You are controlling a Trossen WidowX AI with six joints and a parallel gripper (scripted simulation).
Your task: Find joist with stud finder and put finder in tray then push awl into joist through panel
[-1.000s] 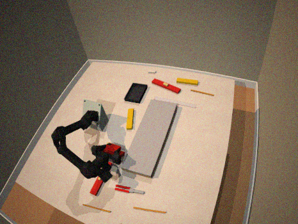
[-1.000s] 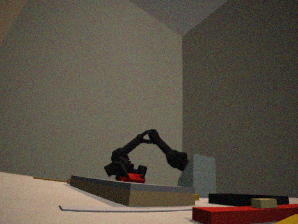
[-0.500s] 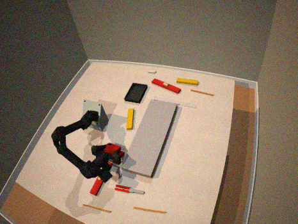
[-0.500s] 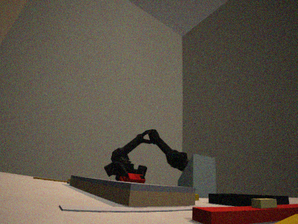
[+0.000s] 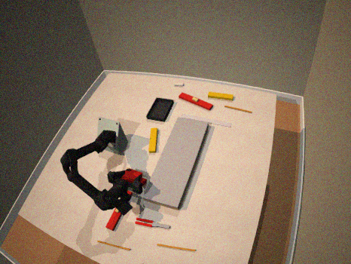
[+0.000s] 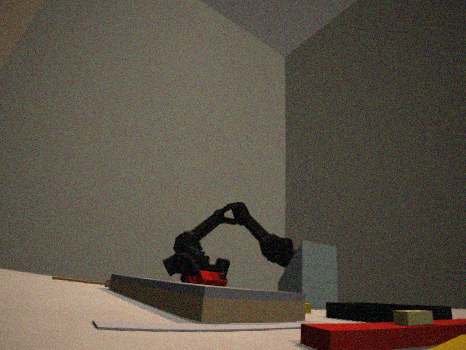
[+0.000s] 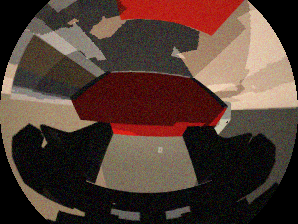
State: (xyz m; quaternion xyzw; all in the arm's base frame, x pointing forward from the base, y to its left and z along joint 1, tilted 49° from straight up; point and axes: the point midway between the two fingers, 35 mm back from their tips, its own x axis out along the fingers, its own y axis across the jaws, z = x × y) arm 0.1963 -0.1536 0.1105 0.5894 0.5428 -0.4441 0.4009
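Right now the stud finder is 20 mm behind my gripper tip and 10 mm below it. From my gripper tip the other things lie so: black tray (50 mm behind, 480 mm to the left, 50 mm below); awl (40 mm to the left, 60 mm below).
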